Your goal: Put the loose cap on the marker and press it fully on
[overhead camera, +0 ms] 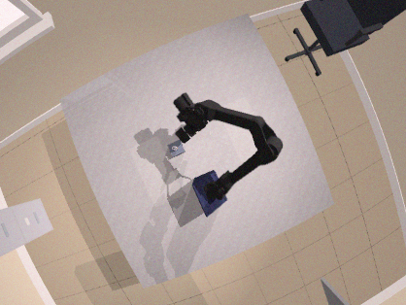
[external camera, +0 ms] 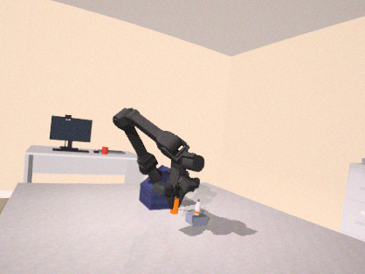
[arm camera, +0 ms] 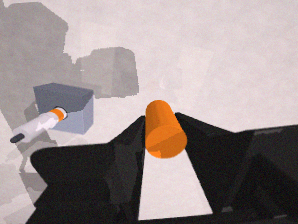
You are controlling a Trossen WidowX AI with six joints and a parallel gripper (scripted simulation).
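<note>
Right now the holder block is 140 mm to the left of my gripper tip, 70 mm below it and 50 mm behind it. From my gripper tip the other things lie so: orange cap 10 mm above.
</note>
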